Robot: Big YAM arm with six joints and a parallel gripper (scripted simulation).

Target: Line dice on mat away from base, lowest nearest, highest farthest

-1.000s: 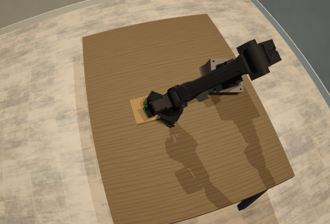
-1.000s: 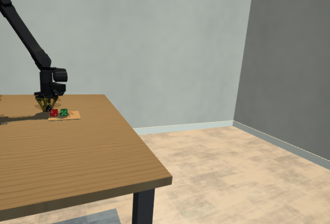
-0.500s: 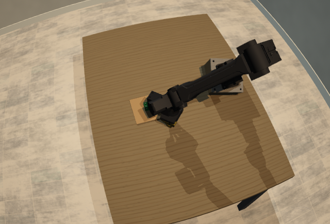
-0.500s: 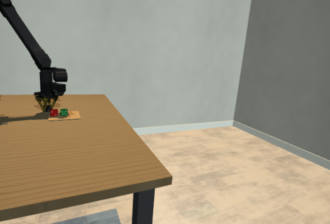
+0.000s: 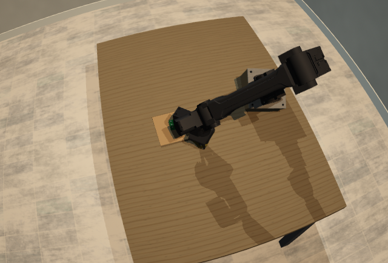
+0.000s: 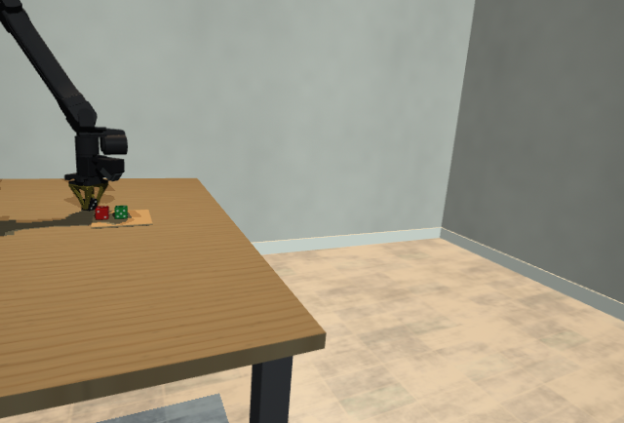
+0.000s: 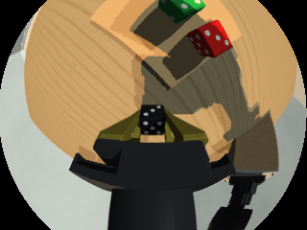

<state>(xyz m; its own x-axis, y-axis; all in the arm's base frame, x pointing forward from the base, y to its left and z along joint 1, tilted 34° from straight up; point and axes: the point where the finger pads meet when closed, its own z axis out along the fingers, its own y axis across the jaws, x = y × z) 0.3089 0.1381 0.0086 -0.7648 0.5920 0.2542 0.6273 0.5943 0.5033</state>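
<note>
My gripper is now 9 cm short of the green die, 10 cm to the left of it and 1 cm below it. Also, from my hand: black die: right at my hand; then tan mat: 9 cm ahead, 10 cm to the right, 1 cm below; then red die: 4 cm ahead, 11 cm to the right, 1 cm above.
</note>
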